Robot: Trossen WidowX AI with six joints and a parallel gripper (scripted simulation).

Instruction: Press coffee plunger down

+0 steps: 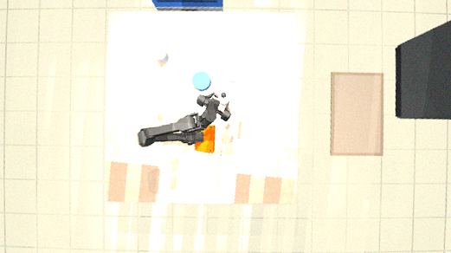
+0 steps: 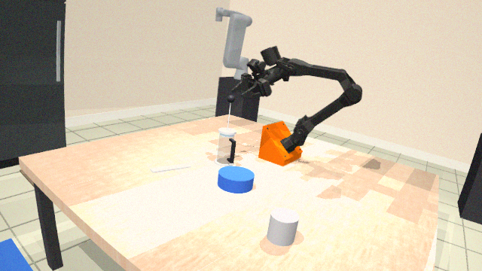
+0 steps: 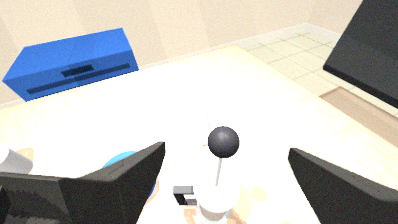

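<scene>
Right now the coffee press is 2 cm ahead of my gripper tip and 15 cm below it. Round my gripper tip: blue disc (15 cm ahead, 13 cm to the left, 25 cm below).
</scene>
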